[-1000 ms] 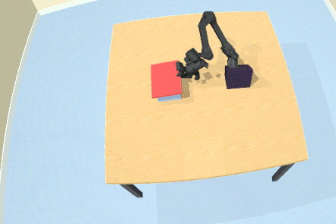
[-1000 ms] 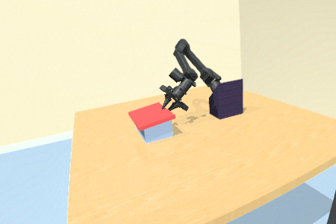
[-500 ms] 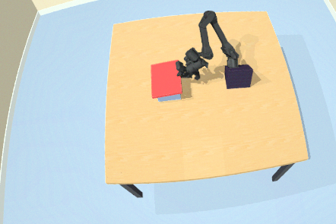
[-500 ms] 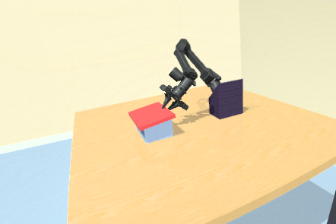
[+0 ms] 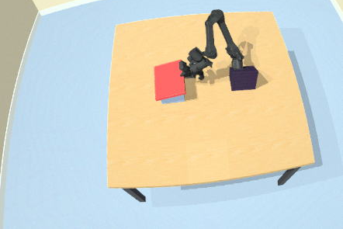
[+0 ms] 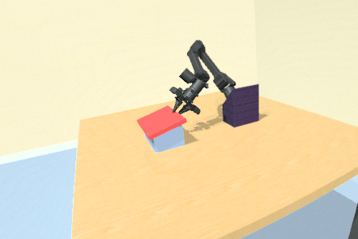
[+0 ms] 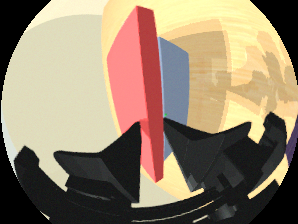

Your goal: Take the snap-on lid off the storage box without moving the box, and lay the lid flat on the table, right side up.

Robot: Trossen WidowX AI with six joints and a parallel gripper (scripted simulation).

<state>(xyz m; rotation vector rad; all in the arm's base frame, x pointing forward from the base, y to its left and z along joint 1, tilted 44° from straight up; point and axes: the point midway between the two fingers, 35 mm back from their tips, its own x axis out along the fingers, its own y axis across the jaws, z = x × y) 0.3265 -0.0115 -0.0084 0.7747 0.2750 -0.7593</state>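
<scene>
The lid is 80 mm ahead of my gripper tip and 10 mm below it. Round my gripper tip: blue storage box 70 mm ahead, 80 mm below.
</scene>
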